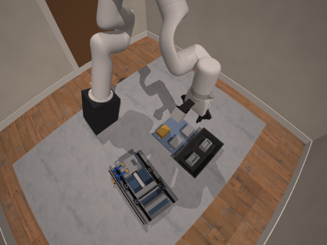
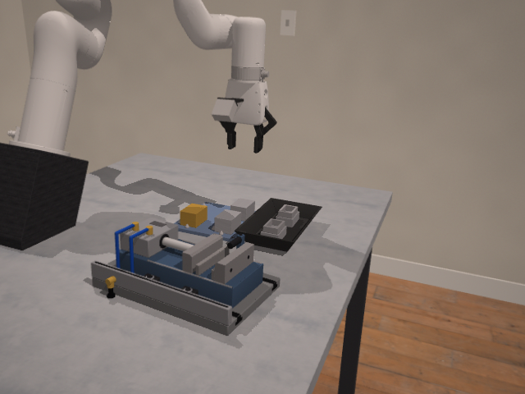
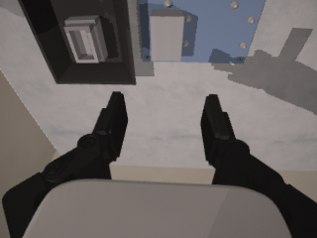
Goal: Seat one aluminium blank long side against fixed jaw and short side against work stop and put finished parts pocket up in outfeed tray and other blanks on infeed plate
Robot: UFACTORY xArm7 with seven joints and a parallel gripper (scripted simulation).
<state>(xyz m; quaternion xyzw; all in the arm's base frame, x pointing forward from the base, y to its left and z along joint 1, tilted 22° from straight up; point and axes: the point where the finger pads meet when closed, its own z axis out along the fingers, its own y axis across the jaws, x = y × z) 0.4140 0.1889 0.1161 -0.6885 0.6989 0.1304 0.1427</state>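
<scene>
Now: hand 9 cm past the brass blank, 9 cm to the left of it and 17 cm above it. From my hand the other things lie so: grey rail (2 cm ahead, 45 cm to the right, 16 cm below); vise bed (4 cm ahead, 35 cm to the right, 16 cm below); piston rod (2 cm ahead, 35 cm to the right, 12 cm below).
</scene>
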